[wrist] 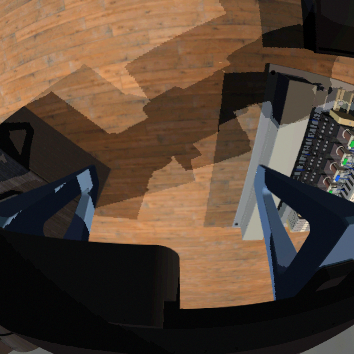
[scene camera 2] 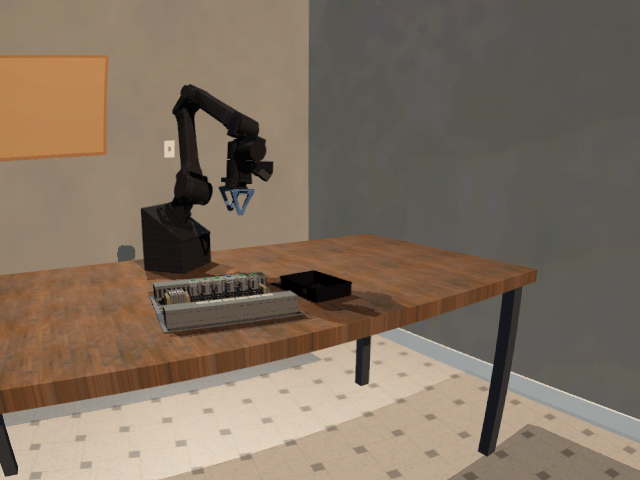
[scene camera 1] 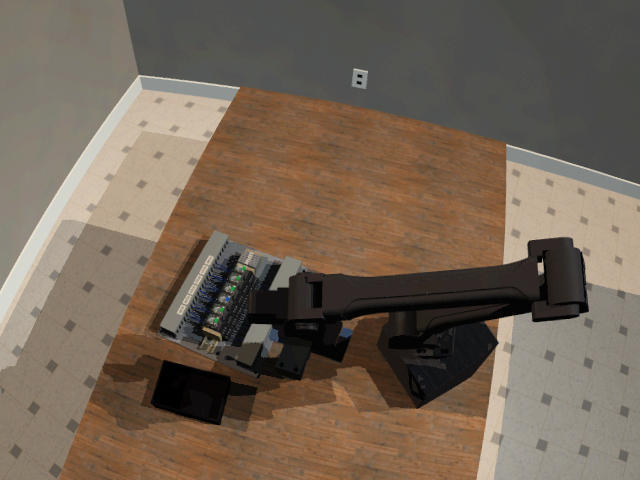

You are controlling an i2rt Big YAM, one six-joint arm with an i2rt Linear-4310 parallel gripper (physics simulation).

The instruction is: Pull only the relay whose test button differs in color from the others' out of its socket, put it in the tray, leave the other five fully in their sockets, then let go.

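Seen in the pictures: gripper, fingertip midpoint: [wrist: 175, 173] [scene camera 2: 235, 212] [scene camera 1: 311, 349]; arm's base, origin of the base link: [scene camera 2: 173, 220] [scene camera 1: 436, 328].
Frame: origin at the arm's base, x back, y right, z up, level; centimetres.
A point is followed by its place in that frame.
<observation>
The relay with the blue test button [scene camera 1: 227, 299] @(x -46.8, y -0.6, z -8.7 cm) [scene camera 2: 229, 277] @(x -47.8, y -0.2, z -8.7 cm) [wrist: 337, 178] @(x -46.9, y -0.4, z -8.6 cm) stands in the row on the grey panel, third from the tray end, with green-buttoned relays on both sides. All six relays appear seated in the row; exact depth is too small to tell. The black open tray [scene camera 1: 225, 400] @(x -40.7, y -22.9, z -14.2 cm) [scene camera 2: 294, 289] @(x -47.7, y -18.1, z -14.3 cm) [wrist: 310, 30] @(x -40.9, y -20.4, z -13.4 cm) sits beside the panel's end; no relay shows in it, though its inside is dark. My gripper [scene camera 2: 235, 210] @(x -24.0, y -12.4, z 3.7 cm) [wrist: 175, 173] @(x -24.0, y -12.4, z 3.7 cm) is open and empty, pointing down high above the table, between the arm's base and the panel. The arm partly hides it in scene camera 1.
A long grey wire duct [scene camera 1: 193, 284] @(x -57.0, y 2.1, z -11.4 cm) [scene camera 2: 230, 311] @(x -59.1, y 4.6, z -13.1 cm) runs along the relays' far side. Shorter grey duct pieces [scene camera 1: 254, 343] @(x -38.0, y -8.4, z -11.3 cm) stand on the side nearer the arm. A terminal block [scene camera 1: 250, 257] @(x -45.7, y 13.1, z -10.9 cm) [scene camera 2: 176, 296] @(x -48.3, y 13.5, z -11.3 cm) stands at the row's other end. The arm's black base [scene camera 1: 449, 361] @(x 4.3, y -6.6, z -0.8 cm) [scene camera 2: 175, 248] @(x -9.2, y 2.4, z -7.7 cm) stands behind.
</observation>
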